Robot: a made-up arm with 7 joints.
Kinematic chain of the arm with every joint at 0, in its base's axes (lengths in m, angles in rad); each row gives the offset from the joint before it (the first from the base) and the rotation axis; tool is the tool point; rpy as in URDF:
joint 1: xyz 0 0 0.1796 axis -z
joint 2: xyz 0 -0.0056 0.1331 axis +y
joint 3: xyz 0 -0.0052 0.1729 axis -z
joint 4: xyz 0 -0.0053 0.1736 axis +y
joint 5: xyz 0 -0.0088 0.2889 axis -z
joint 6: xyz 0 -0.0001 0.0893 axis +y
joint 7: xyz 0 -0.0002 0.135 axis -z
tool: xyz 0 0 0 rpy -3.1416 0 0
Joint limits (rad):
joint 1: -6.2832..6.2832
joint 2: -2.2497..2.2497
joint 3: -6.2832..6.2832
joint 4: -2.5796..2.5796
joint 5: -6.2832..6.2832
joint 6: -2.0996..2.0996
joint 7: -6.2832..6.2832
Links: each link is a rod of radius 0.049 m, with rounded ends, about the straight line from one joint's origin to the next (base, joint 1, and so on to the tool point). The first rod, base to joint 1, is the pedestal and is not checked.
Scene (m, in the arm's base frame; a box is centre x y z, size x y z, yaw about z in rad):
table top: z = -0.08
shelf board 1: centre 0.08 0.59 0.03 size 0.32 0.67 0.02 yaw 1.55
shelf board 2: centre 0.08 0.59 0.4 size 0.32 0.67 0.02 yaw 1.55
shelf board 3: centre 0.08 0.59 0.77 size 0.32 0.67 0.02 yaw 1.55
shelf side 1: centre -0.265 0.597 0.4 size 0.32 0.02 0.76 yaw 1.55
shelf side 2: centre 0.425 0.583 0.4 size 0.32 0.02 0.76 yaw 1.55
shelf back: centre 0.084 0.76 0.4 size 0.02 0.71 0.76 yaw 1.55
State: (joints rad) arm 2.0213 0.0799 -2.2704 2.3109 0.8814 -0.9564 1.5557
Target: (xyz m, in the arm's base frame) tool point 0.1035 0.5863 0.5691
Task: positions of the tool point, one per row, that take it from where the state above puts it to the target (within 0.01 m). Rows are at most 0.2 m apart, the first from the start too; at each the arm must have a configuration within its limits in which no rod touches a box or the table.
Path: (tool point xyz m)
1: 0.3331 0.3086 0.4871
2: 0.2508 0.4637 0.5346
3: 0.1035 0.5863 0.5691

